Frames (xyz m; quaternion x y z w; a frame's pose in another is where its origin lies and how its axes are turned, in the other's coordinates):
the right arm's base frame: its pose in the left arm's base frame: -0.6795 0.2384 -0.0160 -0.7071 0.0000 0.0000 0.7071
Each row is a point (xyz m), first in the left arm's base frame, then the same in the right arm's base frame.
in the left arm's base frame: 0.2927 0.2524 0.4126
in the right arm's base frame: 0.9722 -0.4286 0.0140
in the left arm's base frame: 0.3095 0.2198 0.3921
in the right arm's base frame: 0.9890 -0.4081 -0.0186
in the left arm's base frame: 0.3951 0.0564 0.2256
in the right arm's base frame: 1.0746 -0.2416 -0.1820
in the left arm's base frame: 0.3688 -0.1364 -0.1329
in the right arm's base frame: 1.0483 0.1169 -0.3748
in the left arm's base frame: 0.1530 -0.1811 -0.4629
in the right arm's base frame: 0.8325 0.4469 -0.4195
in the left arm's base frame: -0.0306 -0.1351 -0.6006
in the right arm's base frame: 0.6489 0.5846 -0.3735
